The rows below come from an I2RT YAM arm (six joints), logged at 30 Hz.
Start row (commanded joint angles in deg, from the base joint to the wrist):
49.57 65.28 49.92 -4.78 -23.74 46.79
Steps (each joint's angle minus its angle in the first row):
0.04 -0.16 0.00 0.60 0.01 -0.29
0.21 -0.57 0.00 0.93 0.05 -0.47
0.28 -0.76 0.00 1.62 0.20 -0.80
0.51 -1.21 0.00 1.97 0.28 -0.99
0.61 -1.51 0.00 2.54 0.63 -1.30
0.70 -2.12 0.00 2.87 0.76 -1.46
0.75 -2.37 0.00 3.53 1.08 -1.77
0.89 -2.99 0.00 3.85 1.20 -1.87
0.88 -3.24 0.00 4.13 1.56 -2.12
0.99 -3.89 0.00 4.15 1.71 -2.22
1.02 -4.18 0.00 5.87 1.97 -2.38
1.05 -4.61 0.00 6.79 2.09 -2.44
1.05 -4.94 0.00 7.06 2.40 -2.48
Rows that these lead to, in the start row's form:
49.61 65.12 49.92 -4.18 -23.73 46.50
49.78 64.71 49.92 -3.85 -23.69 46.32
49.85 64.52 49.92 -3.16 -23.54 45.99
50.08 64.07 49.92 -2.81 -23.46 45.80
50.18 63.77 49.92 -2.24 -23.11 45.49
50.27 63.16 49.92 -1.91 -22.98 45.33
50.32 62.91 49.92 -1.25 -22.66 45.02
50.46 62.29 49.92 -0.93 -22.54 44.92
50.45 62.04 49.92 -0.65 -22.18 44.67
50.56 61.39 49.92 -0.63 -22.03 44.57
50.59 61.10 49.92 1.09 -21.77 44.41
50.62 60.67 49.92 2.01 -21.65 44.35
50.62 60.34 49.92 2.28 -21.34 44.31

